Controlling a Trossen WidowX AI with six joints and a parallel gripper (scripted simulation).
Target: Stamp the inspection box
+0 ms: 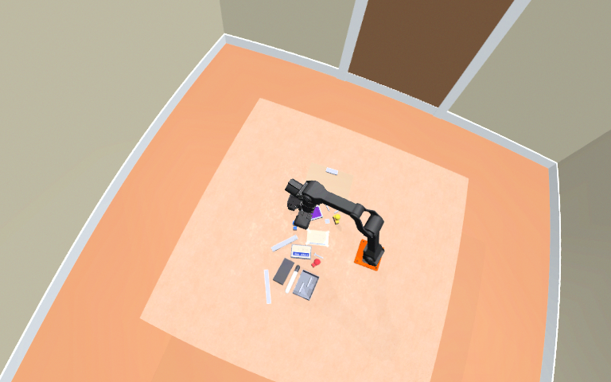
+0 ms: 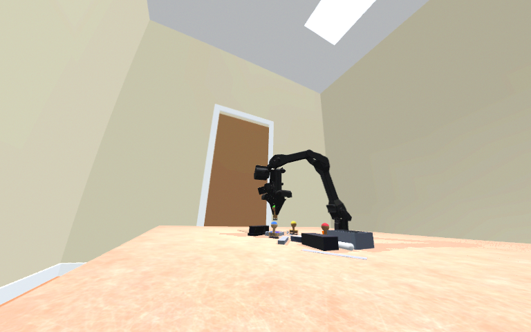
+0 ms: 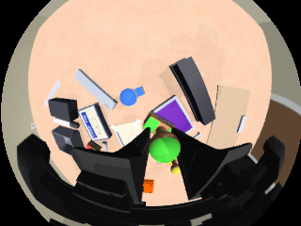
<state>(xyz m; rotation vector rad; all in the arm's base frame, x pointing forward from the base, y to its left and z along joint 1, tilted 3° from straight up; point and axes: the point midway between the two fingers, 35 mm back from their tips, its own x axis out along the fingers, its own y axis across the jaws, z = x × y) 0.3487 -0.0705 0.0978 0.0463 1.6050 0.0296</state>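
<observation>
Right now the purple ink pad is 2 cm behind my gripper tip, 4 cm to the right of it and 9 cm below it. From my gripper tip the other things lie so: blue-knobbed stamp 3 cm ahead, 5 cm to the left, 7 cm below; then black bar 4 cm ahead, 7 cm to the right, 8 cm below; then green-knobbed stamp right at my gripper tip.
</observation>
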